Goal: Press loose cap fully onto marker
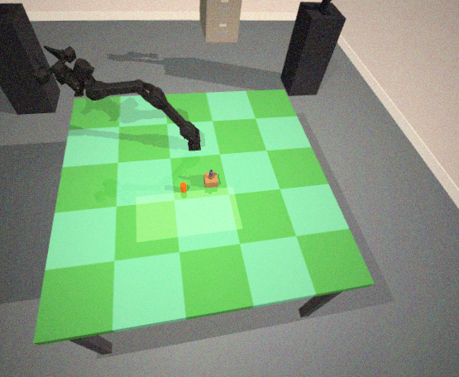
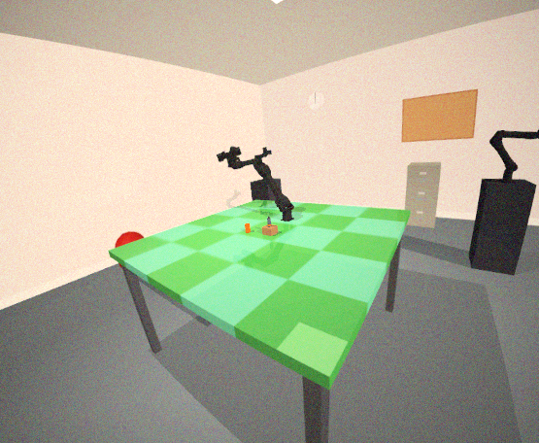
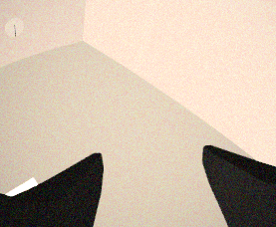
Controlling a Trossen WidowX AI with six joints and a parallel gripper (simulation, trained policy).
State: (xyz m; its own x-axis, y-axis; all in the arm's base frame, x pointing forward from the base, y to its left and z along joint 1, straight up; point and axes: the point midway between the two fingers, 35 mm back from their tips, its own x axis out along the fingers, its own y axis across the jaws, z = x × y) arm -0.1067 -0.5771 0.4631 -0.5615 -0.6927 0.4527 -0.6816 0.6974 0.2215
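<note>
Right now my gripper tip is 52 cm to the right of the orange cap, 45 cm above it and 41 cm short of it. Also, from my gripper tip: brown holder block: 65 cm to the left, 46 cm below, 38 cm ahead.
</note>
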